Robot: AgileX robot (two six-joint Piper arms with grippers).
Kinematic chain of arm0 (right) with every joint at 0, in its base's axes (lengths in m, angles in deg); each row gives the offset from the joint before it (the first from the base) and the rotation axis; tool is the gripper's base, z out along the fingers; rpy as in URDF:
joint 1: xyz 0 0 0.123 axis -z
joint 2: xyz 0 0 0 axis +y
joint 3: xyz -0.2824 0 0.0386 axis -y
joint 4: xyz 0.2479 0 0.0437 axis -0.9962 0 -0.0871
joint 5: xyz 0 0 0 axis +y
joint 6: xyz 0.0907 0 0.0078 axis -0.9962 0 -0.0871
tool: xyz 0 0 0 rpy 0 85 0
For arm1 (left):
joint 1: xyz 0 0 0.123 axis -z
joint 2: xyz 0 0 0 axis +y
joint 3: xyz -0.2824 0 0.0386 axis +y
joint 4: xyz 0.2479 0 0.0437 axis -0.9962 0 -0.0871
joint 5: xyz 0 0 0 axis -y
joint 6: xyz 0.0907 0 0.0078 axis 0.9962 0 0.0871
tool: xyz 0 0 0 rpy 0 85 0
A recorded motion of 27 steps. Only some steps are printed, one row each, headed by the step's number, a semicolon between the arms.
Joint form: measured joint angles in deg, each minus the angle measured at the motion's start. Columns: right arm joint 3, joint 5, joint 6, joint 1, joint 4, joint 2; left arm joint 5, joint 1, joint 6, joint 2, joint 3, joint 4.
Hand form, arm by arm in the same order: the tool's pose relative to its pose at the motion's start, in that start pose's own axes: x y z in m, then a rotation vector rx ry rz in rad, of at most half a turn. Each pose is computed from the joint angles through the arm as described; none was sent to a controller.
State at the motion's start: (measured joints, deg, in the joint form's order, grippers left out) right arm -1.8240 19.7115 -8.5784 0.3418 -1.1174 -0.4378; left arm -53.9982 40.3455 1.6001 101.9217 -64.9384 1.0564
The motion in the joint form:
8: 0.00 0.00 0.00 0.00 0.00 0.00; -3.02 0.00 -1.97 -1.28 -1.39 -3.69
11: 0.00 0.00 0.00 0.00 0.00 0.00; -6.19 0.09 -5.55 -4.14 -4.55 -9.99
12: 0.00 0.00 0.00 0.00 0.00 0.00; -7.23 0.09 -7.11 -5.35 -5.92 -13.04
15: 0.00 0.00 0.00 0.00 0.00 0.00; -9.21 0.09 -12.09 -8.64 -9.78 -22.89
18: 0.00 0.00 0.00 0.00 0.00 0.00; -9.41 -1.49 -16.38 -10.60 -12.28 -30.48
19: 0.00 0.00 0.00 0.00 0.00 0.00; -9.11 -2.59 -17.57 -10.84 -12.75 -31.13
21: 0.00 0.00 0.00 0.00 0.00 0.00; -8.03 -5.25 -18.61 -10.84 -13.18 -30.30
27: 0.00 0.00 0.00 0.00 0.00 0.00; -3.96 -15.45 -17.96 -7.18 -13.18 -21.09
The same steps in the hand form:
8: 0.0000 0.0000 0.0000 0.0000 0.0000 0.0000; 0.0006 0.0047 -0.0128 -0.0534 0.0067 0.0016
11: 0.0000 0.0000 0.0000 0.0000 0.0000 0.0000; -0.0022 0.0125 -0.0428 -0.1505 -0.0469 -0.0094
12: 0.0000 0.0000 0.0000 0.0000 0.0000 0.0000; -0.0032 0.0166 -0.0563 -0.1986 -0.0775 -0.0165
15: 0.0000 0.0000 0.0000 0.0000 0.0000 0.0000; -0.0053 0.0298 -0.0962 -0.3532 -0.1878 -0.0506
18: 0.0000 0.0000 0.0000 0.0000 0.0000 0.0000; -0.0051 0.0481 -0.1242 -0.4730 -0.2811 -0.1165
19: 0.0000 0.0000 0.0000 0.0000 0.0000 0.0000; -0.0048 0.0549 -0.1286 -0.4838 -0.3001 -0.1525
21: 0.0000 0.0000 0.0000 0.0000 0.0000 0.0000; -0.0041 0.0686 -0.1309 -0.4749 -0.3191 -0.2167
27: 0.0000 0.0000 0.0000 0.0000 0.0000 0.0000; -0.0036 0.1171 -0.1067 -0.3566 -0.2893 -0.4160

